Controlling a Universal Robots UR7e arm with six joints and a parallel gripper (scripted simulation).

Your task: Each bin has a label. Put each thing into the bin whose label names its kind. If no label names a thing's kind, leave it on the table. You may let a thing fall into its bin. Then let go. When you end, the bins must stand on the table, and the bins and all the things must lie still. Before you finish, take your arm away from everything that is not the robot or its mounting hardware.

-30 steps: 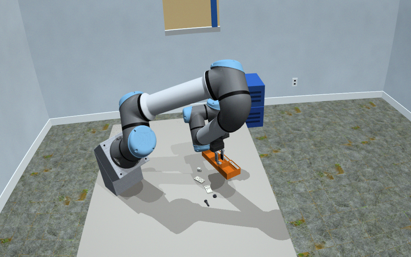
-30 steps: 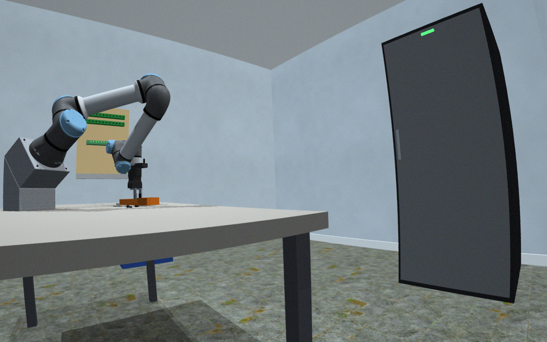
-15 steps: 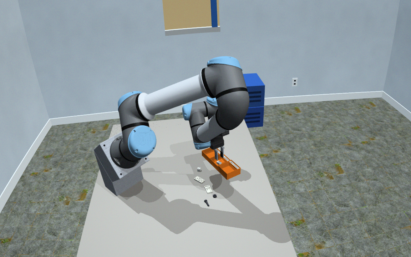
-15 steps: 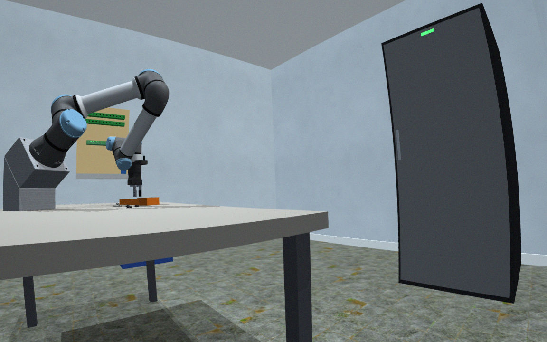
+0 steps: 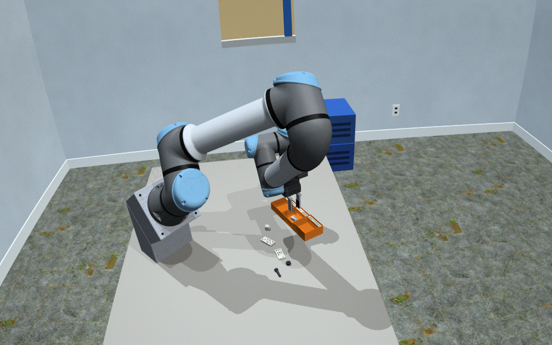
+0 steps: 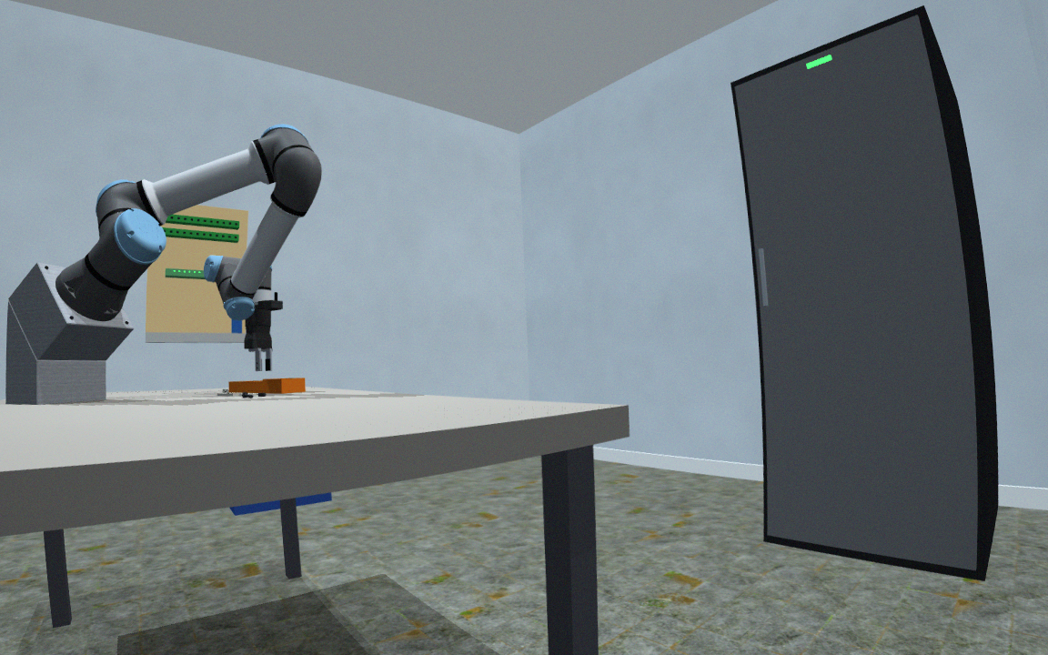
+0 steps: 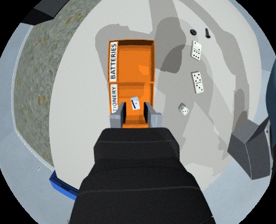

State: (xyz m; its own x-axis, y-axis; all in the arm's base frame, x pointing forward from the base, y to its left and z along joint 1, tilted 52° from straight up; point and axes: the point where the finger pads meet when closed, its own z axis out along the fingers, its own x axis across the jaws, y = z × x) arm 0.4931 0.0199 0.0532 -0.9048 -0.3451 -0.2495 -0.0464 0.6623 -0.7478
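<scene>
The black nut is 140 mm behind my hand, 200 mm to the right of it and 80 mm below it. Also, from my hand: white die (120 mm behind, 10 mm to the left, 70 mm below); then black bolt (190 mm behind, 220 mm to the right, 70 mm below); then grey piece (60 mm below).
</scene>
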